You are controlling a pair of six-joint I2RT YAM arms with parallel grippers.
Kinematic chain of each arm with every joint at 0, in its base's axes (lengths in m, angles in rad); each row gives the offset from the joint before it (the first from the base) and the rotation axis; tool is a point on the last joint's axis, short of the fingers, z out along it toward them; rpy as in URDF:
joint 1: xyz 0 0 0.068 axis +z
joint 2: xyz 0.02 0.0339 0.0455 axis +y
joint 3: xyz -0.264 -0.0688 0 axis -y
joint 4: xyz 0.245 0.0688 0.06 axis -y
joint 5: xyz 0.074 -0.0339 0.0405 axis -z
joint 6: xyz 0.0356 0 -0.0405 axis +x
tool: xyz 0 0 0 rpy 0 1.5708 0
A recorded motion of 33 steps. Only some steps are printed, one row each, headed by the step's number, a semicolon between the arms.
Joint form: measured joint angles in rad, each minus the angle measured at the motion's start. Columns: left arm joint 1, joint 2, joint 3, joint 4, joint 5, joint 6; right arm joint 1, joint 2, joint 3, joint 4, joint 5, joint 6.
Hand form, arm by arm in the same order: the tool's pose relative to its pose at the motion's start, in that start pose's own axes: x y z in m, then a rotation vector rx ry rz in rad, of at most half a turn. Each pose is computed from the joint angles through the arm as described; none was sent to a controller.
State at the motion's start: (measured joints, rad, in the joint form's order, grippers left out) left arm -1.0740 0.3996 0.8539 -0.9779 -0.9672 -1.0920; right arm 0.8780 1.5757 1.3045 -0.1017 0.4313 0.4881
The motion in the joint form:
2: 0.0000 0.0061 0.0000 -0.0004 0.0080 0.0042; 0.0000 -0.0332 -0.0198 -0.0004 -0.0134 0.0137
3: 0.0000 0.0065 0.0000 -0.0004 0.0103 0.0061; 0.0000 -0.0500 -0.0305 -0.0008 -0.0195 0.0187
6: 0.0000 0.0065 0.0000 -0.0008 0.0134 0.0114; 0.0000 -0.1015 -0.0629 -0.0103 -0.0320 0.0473
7: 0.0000 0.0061 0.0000 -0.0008 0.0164 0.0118; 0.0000 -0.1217 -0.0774 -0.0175 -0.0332 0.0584
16: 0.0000 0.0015 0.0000 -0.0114 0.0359 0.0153; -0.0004 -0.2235 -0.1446 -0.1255 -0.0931 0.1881
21: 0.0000 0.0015 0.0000 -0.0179 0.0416 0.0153; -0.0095 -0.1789 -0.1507 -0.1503 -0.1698 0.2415
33: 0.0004 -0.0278 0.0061 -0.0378 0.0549 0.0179; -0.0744 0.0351 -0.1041 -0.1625 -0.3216 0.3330
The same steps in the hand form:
2: 0.0010 -0.0010 0.0007 0.0004 0.0088 0.0095; -0.0027 -0.0024 -0.0084 -0.0174 -0.0041 0.0191
3: 0.0011 -0.0011 0.0008 0.0013 0.0110 0.0118; -0.0038 -0.0038 -0.0126 -0.0253 -0.0057 0.0264
6: 0.0012 -0.0011 0.0008 0.0025 0.0138 0.0174; -0.0060 -0.0087 -0.0254 -0.0406 -0.0069 0.0587
7: 0.0012 -0.0011 0.0007 0.0041 0.0164 0.0174; -0.0059 -0.0112 -0.0302 -0.0410 -0.0049 0.0692
16: 0.0018 0.0002 0.0001 0.0101 0.0352 0.0258; 0.0019 -0.0257 -0.0544 -0.0537 0.0872 0.1706
21: 0.0023 0.0006 0.0001 0.0094 0.0421 0.0310; 0.0168 -0.0269 -0.0407 -0.0656 0.1878 0.2030
33: -0.0012 0.0061 -0.0041 0.0234 0.0493 0.0209; 0.0522 -0.0372 0.0204 -0.0184 0.3953 0.2840

